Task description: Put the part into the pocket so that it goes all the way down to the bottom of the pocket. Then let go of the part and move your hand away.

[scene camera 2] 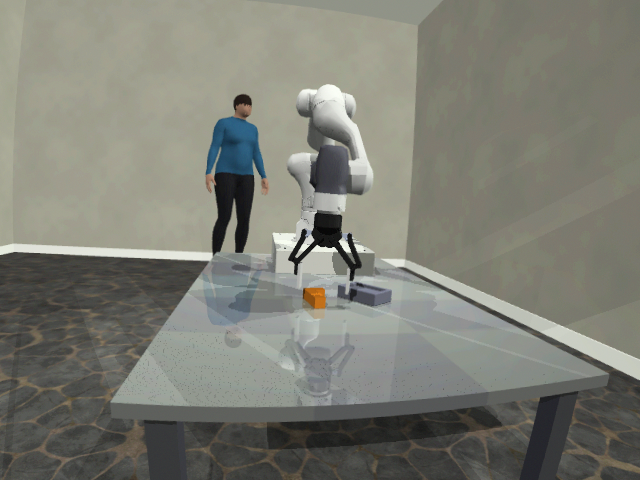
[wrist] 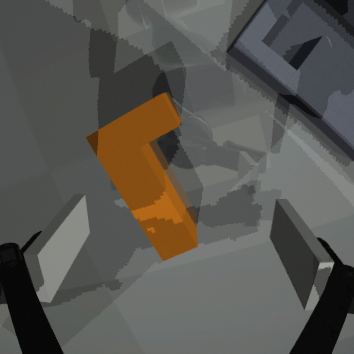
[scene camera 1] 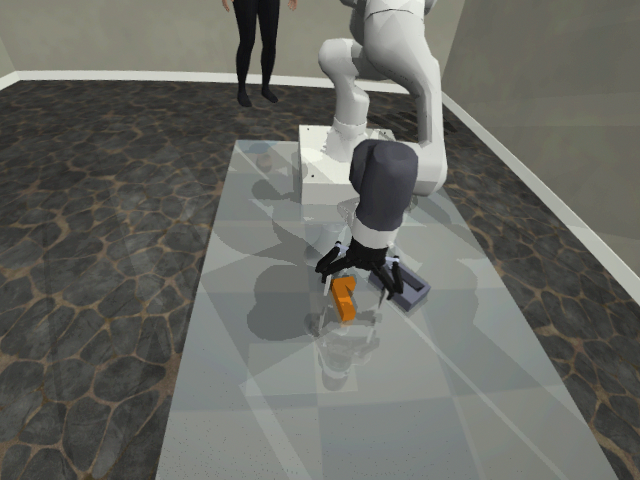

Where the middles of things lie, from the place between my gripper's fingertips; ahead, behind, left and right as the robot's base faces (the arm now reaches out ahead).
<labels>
I see my gripper 30 mm above the orange L-shaped part (scene camera 1: 340, 286), 20 mm to the left of it and 20 mm past it. Round my hand: grey pocket block (scene camera 2: 371, 295): 130 mm to the left, 80 mm behind, 20 mm below.
</labels>
